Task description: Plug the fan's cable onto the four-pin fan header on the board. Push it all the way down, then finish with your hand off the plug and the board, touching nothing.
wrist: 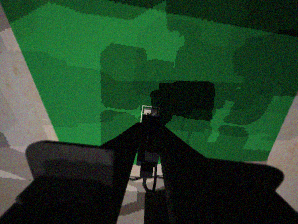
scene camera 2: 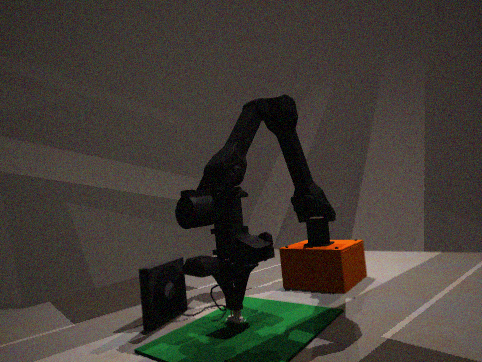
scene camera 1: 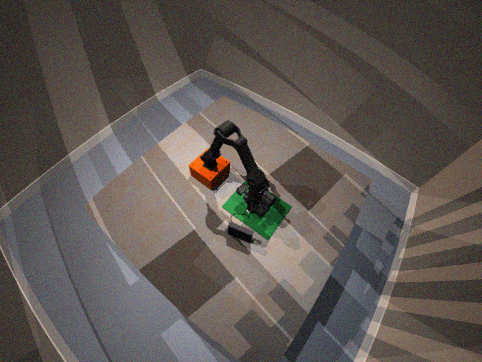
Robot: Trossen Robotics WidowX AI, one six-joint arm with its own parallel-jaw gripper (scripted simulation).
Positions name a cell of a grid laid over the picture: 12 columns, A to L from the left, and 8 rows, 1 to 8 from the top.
Scene:
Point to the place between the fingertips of my gripper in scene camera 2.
At F7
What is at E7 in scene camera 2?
A fan.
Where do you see a green board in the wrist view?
I3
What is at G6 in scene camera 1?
A green board.

